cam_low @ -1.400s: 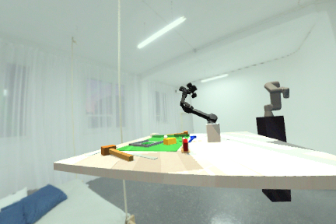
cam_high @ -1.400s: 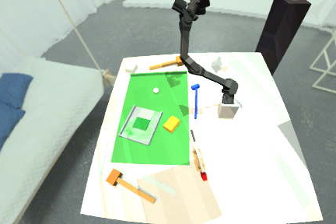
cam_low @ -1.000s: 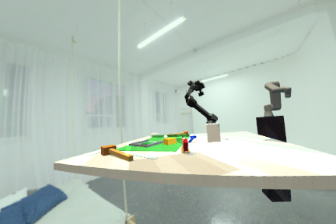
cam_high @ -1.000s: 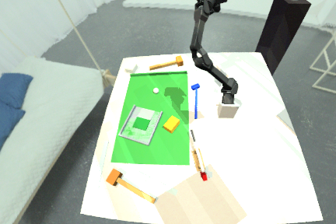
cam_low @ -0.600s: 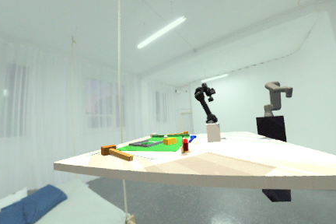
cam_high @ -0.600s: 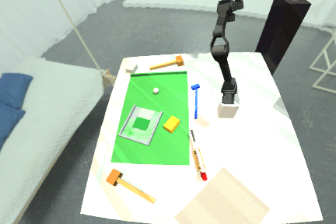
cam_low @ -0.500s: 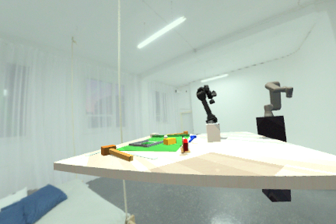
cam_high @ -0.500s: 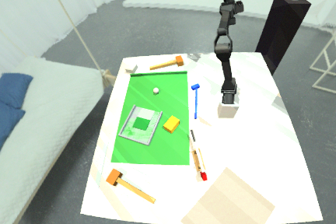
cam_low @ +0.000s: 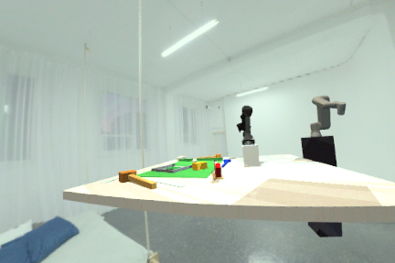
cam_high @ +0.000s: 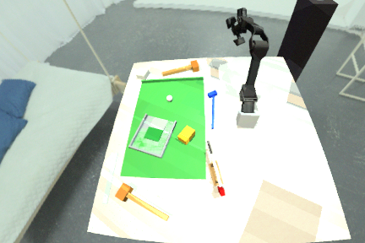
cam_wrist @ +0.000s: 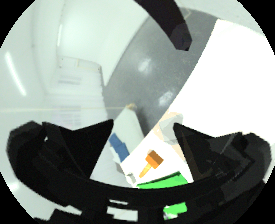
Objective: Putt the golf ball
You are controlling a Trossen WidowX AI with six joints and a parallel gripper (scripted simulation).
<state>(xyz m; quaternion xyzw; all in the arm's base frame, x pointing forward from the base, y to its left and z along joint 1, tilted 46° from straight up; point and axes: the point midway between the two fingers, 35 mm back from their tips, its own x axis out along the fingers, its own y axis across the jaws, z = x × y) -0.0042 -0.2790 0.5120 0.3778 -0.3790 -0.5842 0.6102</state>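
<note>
Now: gripper tip 38 cm short of the yellow block, 64 cm to the right of it and 22 cm above it. From my gripper tip the other things lie so: white golf ball: 48 cm ahead, 35 cm to the left, 22 cm below; then blue putter: 20 cm ahead, 45 cm to the left, 23 cm below; then red putter: 24 cm ahead, 86 cm to the left, 19 cm below.
</note>
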